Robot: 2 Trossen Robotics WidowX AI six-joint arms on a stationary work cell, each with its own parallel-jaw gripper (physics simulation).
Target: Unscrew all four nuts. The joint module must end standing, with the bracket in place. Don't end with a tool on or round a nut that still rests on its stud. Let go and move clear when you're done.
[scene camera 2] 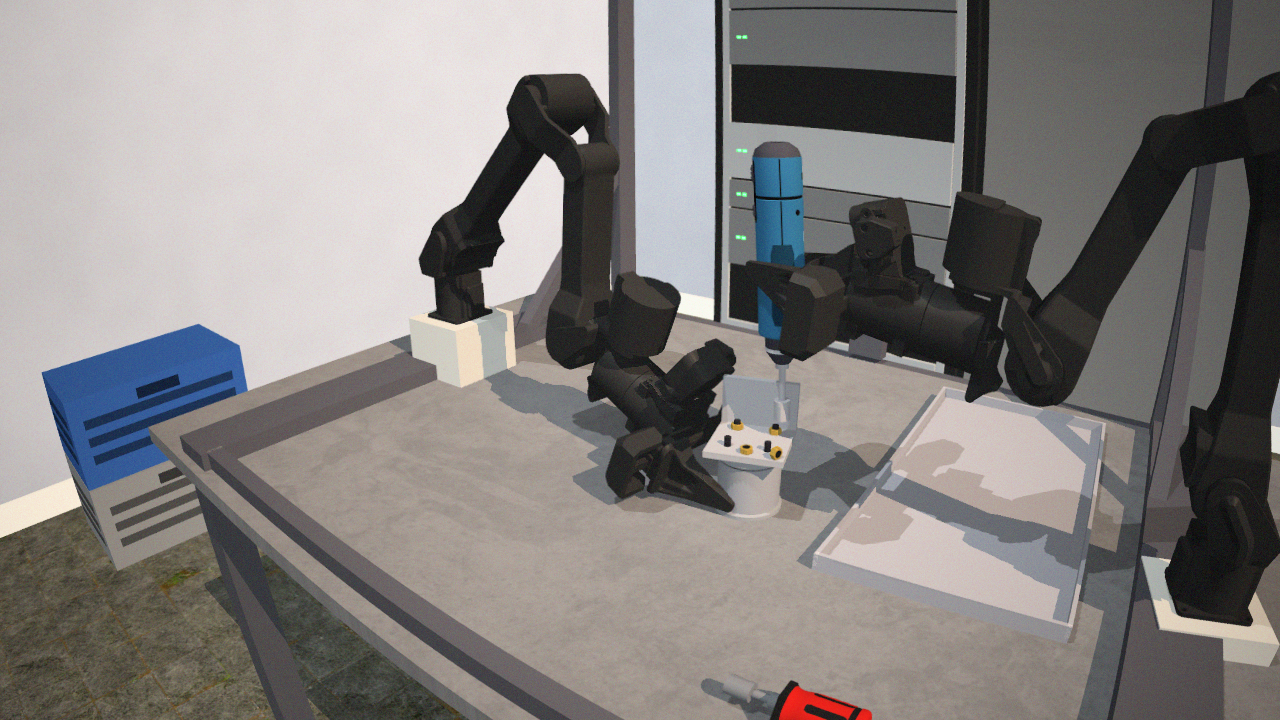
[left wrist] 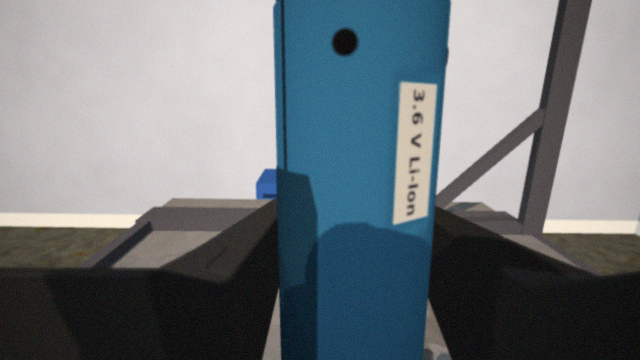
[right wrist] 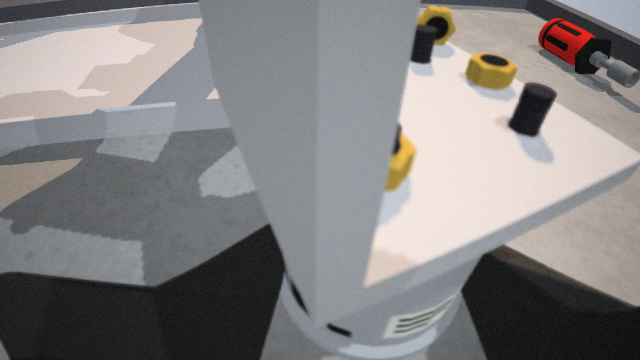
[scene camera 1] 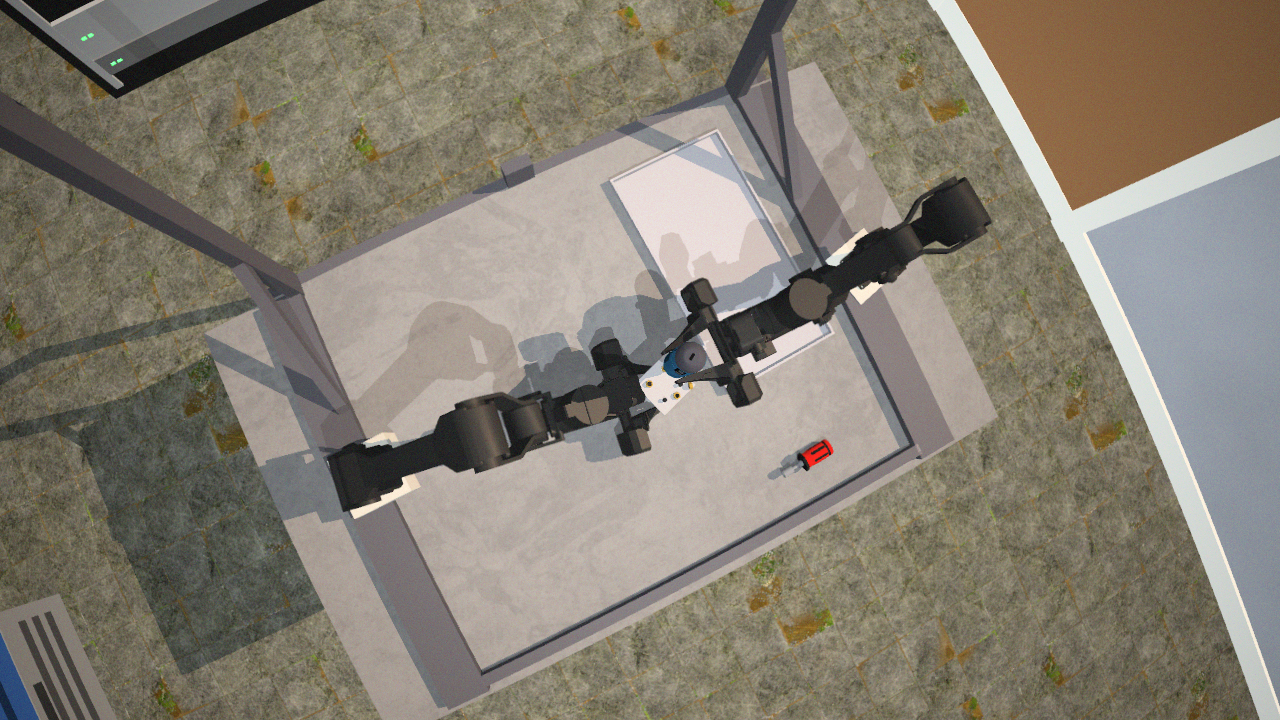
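Pixels of known places: left gripper, fingertip midpoint: [scene camera 2: 759,261] [left wrist: 347,212] [scene camera 1: 668,368]; right gripper, fingertip midpoint: [scene camera 2: 754,496] [scene camera 1: 664,385]; left arm's base, origin of the base link: [scene camera 2: 1206,597]; right arm's base, origin of the base link: [scene camera 2: 460,314] [scene camera 1: 368,475].
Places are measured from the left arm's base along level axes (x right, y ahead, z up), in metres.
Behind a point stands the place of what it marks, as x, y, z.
The joint module [scene camera 2: 756,494] @[0.041, 0.404, 0.004] [right wrist: 452,282] @[0.063, 0.448, 0.014] stands upright with the white L-shaped bracket [scene camera 1: 662,386] @[0.066, 0.424, 0.044] [scene camera 2: 713,450] @[0.033, 0.443, 0.044] [right wrist: 475,190] @[0.069, 0.447, 0.044] on top. My right gripper [scene camera 2: 729,465] [right wrist: 370,235] @[0.063, 0.412, -0.012] is shut on the module's body, low down. My left gripper [scene camera 1: 684,362] @[0.085, 0.424, 0.198] [scene camera 2: 776,295] [left wrist: 347,212] @[0.085, 0.424, 0.198] is shut on the blue driver [scene camera 2: 778,214] @[0.061, 0.403, 0.244] [left wrist: 355,125] @[0.073, 0.388, 0.230], held upright. Its socket [scene camera 2: 782,411] @[0.074, 0.395, 0.071] is just over the back right nut [scene camera 2: 775,429] @[0.082, 0.402, 0.049]; contact is unclear. The back left nut [scene camera 2: 736,425] @[0.077, 0.437, 0.049] is on its stud. Two loose nuts, one flat [scene camera 2: 746,449] @[0.035, 0.415, 0.049] [right wrist: 491,74] @[0.043, 0.420, 0.048] and one tilted [scene camera 2: 776,453] @[0.035, 0.388, 0.051] [right wrist: 437,25] @[0.040, 0.392, 0.050], lie beside bare studs.
A red driver [scene camera 1: 816,454] @[-0.192, 0.289, 0.007] [scene camera 2: 819,704] @[-0.197, 0.289, 0.007] [right wrist: 570,42] @[-0.180, 0.294, -0.002] lies on the table, near its front edge in scene camera 2. A shallow white tray [scene camera 1: 666,188] @[0.325, 0.186, -0.018] [scene camera 2: 957,601] @[-0.041, 0.213, -0.011] lies to the right of the module in scene camera 2. Frame posts [scene camera 1: 760,53] @[0.378, -0.026, 0.156] rise at the table's corners.
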